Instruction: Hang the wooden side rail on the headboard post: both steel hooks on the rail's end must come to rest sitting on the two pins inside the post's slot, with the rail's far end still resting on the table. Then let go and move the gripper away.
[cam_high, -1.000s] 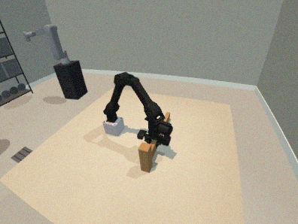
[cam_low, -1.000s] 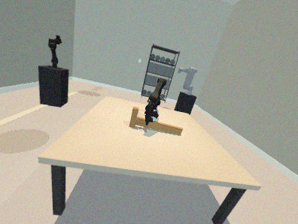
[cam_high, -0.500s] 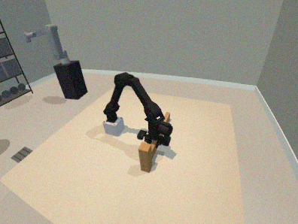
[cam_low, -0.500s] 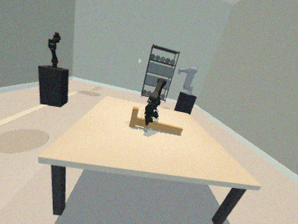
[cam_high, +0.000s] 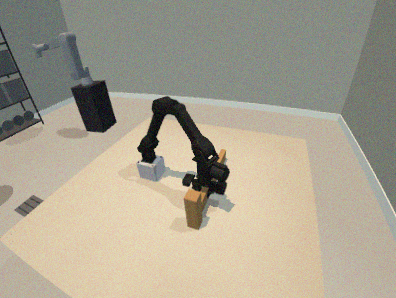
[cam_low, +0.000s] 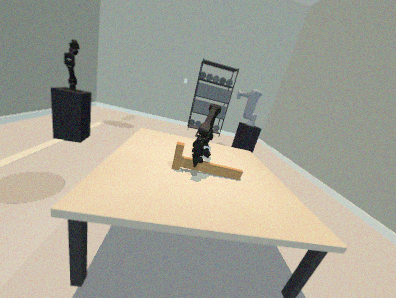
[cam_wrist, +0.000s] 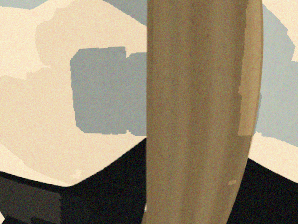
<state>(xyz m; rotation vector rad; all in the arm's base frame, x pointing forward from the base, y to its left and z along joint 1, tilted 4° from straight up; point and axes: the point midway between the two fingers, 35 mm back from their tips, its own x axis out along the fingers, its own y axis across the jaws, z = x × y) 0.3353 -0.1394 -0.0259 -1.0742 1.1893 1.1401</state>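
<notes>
My gripper tip is now 20 mm past the wooden headboard post, 120 mm to the left of it and 50 mm below it.
</notes>
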